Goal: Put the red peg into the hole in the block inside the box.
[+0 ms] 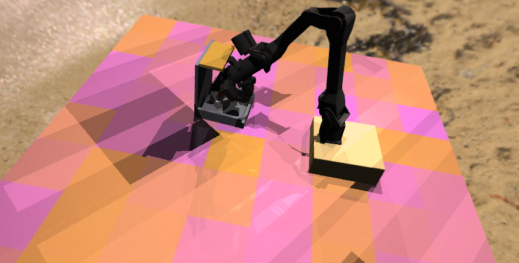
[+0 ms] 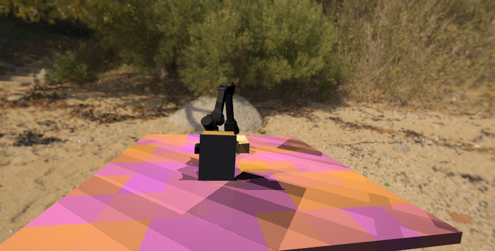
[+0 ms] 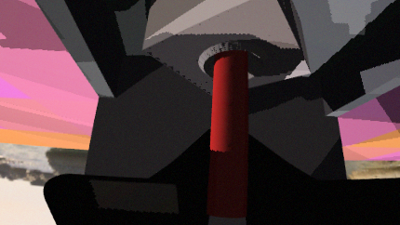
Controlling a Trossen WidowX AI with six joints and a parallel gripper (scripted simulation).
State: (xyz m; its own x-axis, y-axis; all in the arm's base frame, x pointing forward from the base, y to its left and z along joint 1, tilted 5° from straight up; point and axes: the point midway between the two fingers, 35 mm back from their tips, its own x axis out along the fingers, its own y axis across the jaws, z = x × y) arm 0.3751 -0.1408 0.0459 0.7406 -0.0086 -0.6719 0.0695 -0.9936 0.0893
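Now: the red peg 30 mm behind my gripper tip and 10 mm below it. Also, from my gripper tip: orange roof 140 mm above, 10 mm to the left, 10 mm behind; then dark back wall 50 mm above, 30 mm ahead.
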